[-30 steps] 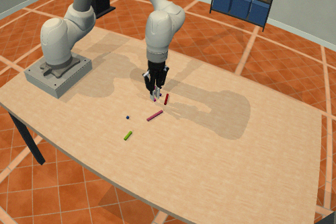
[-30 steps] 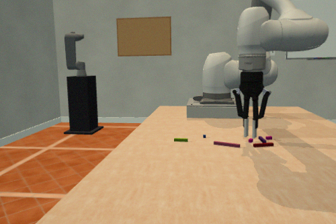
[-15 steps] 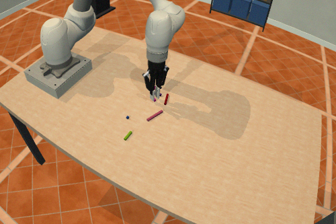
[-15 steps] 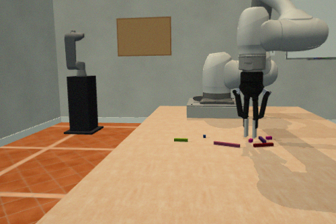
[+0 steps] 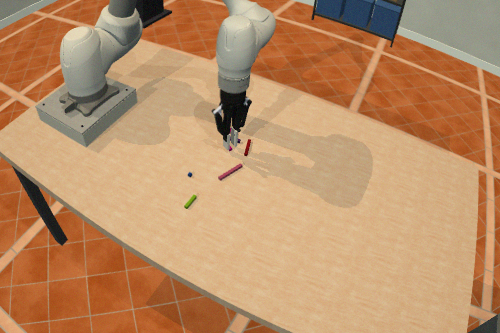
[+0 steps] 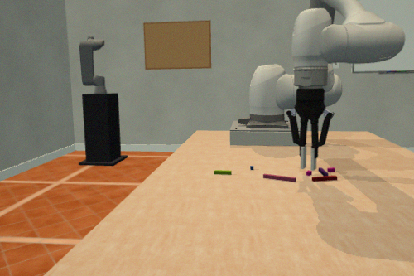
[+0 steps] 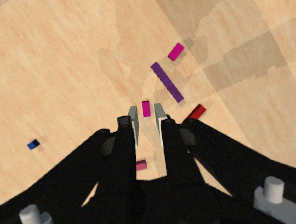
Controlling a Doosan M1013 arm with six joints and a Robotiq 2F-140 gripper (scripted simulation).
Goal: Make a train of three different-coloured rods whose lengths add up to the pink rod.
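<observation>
My hand is 5 cm above the purple rod, 4 cm to the right of it and 2 cm past it. Round my hand: pink rod 9 cm to the right, 5 cm below, 5 cm ahead; red rod 5 cm below, 5 cm ahead, 4 cm to the left; blue rod 16 cm to the right, 5 cm below, 4 cm behind.
</observation>
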